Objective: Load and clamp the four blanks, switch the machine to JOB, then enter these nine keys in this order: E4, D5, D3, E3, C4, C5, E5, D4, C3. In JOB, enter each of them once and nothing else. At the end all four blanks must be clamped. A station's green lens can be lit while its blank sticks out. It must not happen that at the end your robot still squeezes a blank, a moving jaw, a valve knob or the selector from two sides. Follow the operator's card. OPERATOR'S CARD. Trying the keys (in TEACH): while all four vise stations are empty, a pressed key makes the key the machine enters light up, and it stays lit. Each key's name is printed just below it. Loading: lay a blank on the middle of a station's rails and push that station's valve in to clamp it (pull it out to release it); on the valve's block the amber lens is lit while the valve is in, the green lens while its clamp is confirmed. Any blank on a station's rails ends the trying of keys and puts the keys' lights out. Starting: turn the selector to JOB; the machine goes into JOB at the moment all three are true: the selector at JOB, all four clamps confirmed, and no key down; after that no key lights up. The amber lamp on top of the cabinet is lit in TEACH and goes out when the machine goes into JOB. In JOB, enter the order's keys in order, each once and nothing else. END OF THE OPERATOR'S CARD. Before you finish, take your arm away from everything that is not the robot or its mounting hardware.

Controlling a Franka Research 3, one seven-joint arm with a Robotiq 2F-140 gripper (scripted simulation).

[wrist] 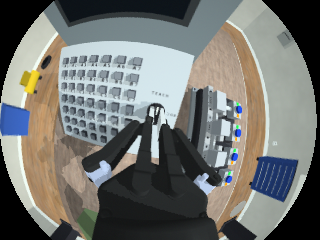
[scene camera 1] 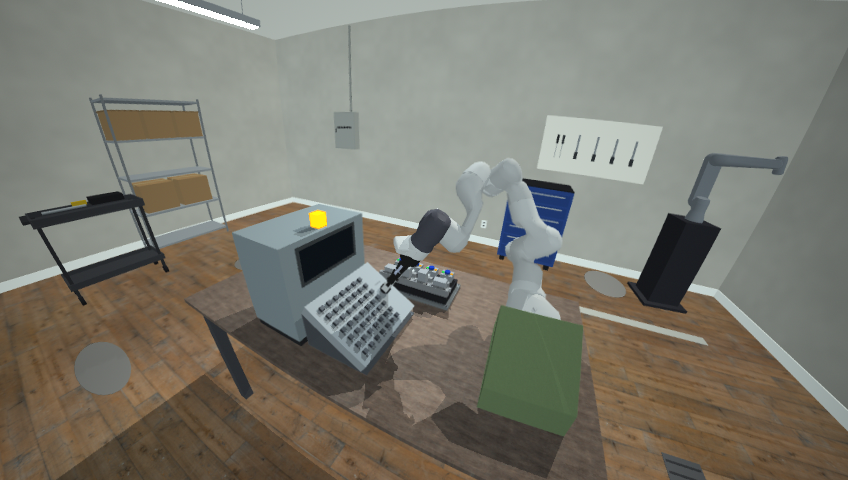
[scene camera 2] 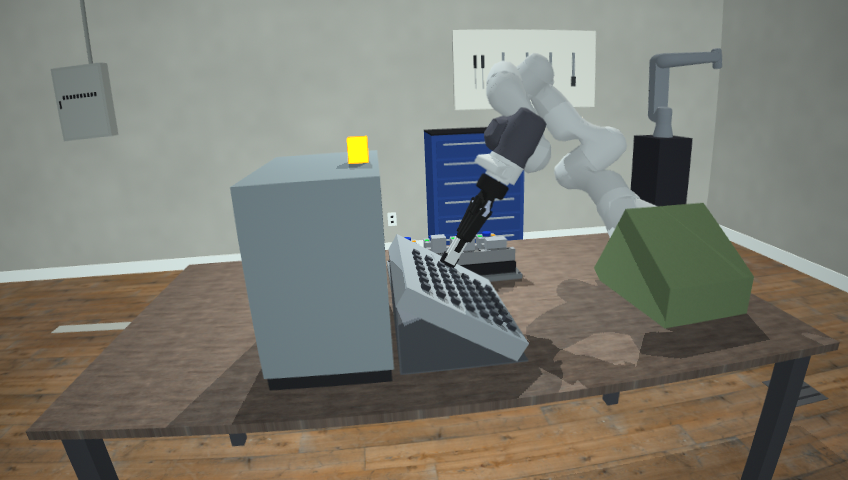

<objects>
The same spot on a sloped key panel: (wrist: 163, 76) is (scene camera 1: 370, 277).
</objects>
